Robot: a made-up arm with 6 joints.
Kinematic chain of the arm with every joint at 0, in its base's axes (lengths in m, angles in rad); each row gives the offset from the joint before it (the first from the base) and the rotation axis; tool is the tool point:
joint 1: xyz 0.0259 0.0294 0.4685 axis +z
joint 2: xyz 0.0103 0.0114 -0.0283 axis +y
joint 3: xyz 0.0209 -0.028 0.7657 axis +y
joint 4: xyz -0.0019 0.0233 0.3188 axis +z
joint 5: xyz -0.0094 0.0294 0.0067 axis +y
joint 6: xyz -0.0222 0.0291 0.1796 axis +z
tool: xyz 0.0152 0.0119 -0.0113
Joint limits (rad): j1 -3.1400..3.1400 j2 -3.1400..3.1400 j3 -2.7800..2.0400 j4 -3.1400..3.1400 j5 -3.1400..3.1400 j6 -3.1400..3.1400
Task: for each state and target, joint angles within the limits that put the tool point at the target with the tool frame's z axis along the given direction. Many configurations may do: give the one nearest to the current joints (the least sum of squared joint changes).
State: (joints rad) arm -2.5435 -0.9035 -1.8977 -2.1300 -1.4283 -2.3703
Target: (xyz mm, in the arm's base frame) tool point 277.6 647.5 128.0 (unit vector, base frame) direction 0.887 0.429 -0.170
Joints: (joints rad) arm -1.7821 -1.6675 -2.2884 -2.1773 -1.9005 -2.3364
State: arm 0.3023 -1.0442 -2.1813 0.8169 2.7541 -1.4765
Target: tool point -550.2 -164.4 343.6 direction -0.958 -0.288 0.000
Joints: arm 0.4430 -1.6145 -2.7724 0.4440 2.7840 -1.4619
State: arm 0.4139 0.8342 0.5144 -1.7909 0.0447 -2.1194
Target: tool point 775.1 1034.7 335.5 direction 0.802 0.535 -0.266
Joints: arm 0.9352 1.5192 0.2145 -1.2322 0.3549 -2.2853
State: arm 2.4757 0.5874 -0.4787 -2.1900 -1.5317 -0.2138
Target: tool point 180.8 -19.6 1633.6 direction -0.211 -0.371 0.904
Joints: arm 2.9732 -0.0597 -0.6279 -2.6128 -0.9195 -0.1866
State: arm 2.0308 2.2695 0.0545 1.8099 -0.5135 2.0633
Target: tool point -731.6 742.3 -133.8 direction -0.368 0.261 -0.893
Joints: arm 2.4240 1.7541 0.9248 1.6374 0.0455 2.0287
